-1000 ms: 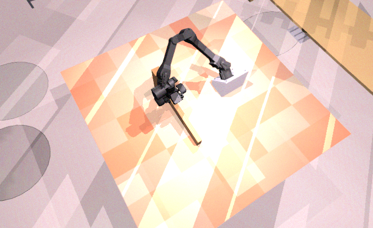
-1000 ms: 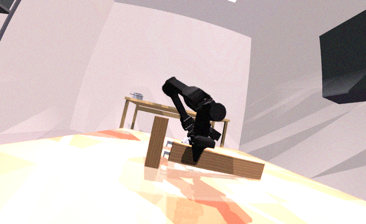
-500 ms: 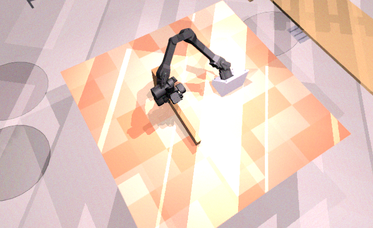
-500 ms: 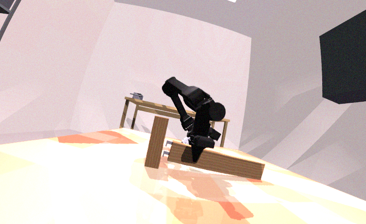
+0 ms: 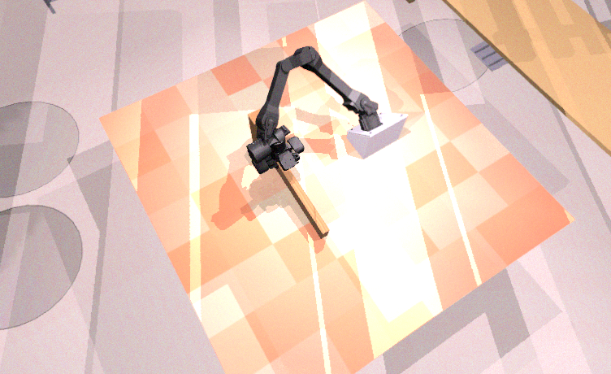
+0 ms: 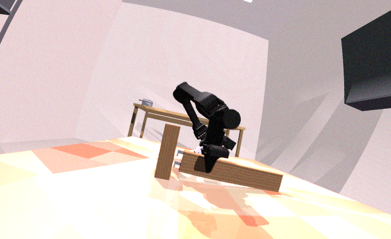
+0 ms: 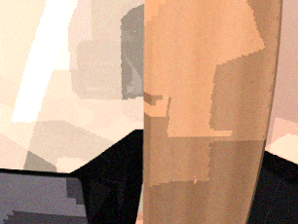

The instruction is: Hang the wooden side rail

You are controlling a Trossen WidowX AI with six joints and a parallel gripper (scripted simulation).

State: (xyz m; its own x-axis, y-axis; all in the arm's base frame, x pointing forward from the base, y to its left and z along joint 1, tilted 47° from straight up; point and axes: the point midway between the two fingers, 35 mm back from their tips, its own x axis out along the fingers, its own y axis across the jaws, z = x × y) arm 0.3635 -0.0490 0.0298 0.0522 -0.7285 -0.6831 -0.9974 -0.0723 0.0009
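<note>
My gripper tip is now 10 mm short of the headboard post, 140 mm to the left of it and 40 mm below it.
</note>
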